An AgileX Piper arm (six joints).
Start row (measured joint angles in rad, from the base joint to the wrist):
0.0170, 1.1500, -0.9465, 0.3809, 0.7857, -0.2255
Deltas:
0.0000, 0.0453, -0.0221, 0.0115, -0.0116, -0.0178
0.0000, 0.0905, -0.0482, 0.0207, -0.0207, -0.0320
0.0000, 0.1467, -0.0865, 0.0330, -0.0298, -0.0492
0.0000, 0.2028, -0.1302, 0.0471, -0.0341, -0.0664
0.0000, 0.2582, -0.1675, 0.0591, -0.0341, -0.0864
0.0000, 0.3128, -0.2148, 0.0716, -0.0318, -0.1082
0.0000, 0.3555, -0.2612, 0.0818, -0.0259, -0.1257
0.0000, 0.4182, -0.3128, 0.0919, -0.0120, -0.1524
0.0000, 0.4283, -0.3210, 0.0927, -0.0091, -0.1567
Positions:
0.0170, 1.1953, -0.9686, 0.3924, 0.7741, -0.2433
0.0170, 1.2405, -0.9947, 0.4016, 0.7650, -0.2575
0.0170, 1.2967, -1.0330, 0.4139, 0.7559, -0.2747
0.0170, 1.3528, -1.0767, 0.4280, 0.7516, -0.2919
0.0170, 1.4082, -1.1140, 0.4400, 0.7516, -0.3119
0.0170, 1.4628, -1.1613, 0.4525, 0.7539, -0.3337
0.0170, 1.5055, -1.2077, 0.4627, 0.7598, -0.3512
0.0170, 1.5682, -1.2593, 0.4728, 0.7737, -0.3779
0.0170, 1.5783, -1.2675, 0.4736, 0.7766, -0.3822

